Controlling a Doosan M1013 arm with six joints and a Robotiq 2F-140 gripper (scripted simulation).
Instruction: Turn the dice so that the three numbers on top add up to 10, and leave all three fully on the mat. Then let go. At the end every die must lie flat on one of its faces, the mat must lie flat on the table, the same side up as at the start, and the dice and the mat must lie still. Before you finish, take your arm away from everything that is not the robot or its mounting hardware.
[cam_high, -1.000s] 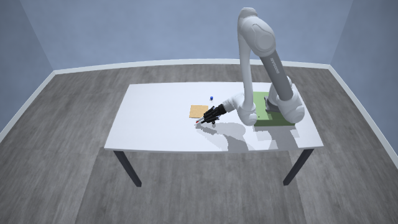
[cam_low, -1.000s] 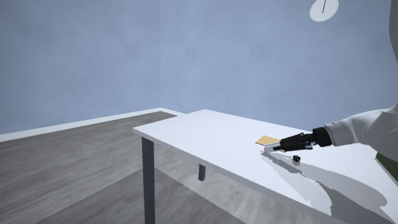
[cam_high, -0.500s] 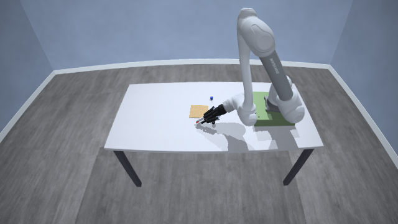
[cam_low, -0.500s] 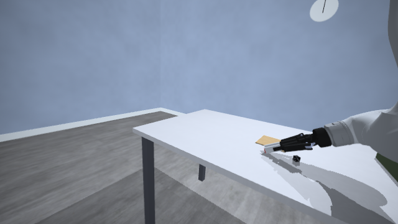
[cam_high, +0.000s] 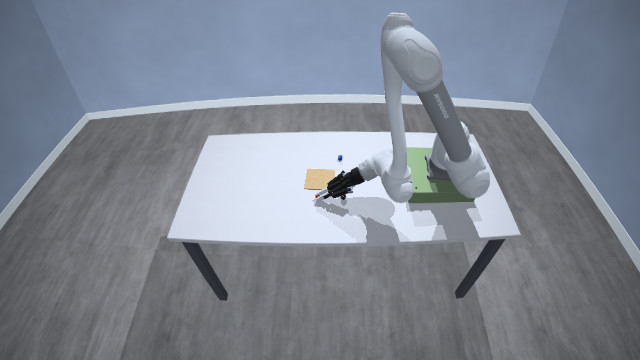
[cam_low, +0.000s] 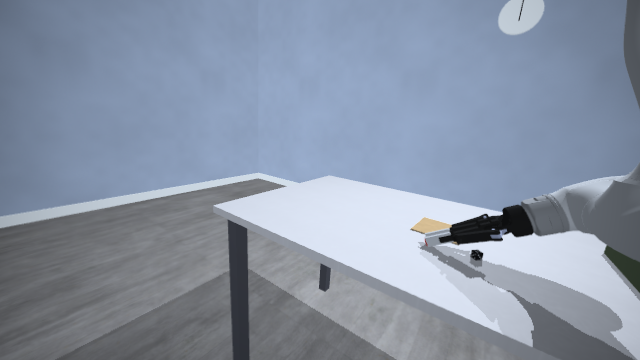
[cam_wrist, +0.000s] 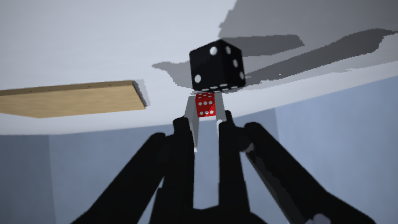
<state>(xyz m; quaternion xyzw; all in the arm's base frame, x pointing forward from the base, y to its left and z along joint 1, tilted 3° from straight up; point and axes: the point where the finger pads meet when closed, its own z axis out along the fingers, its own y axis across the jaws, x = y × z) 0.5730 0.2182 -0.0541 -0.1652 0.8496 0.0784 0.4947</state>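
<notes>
Now: the red die 2 cm below my hand, 2 cm ahead of it and 1 cm to the left of it. From my hand the other things lie so: black die 9 cm behind, 2 cm to the right, 2 cm below; blue die 29 cm to the right, 5 cm behind, 2 cm below; tan mat 13 cm to the right, 4 cm ahead, 3 cm below.
</notes>
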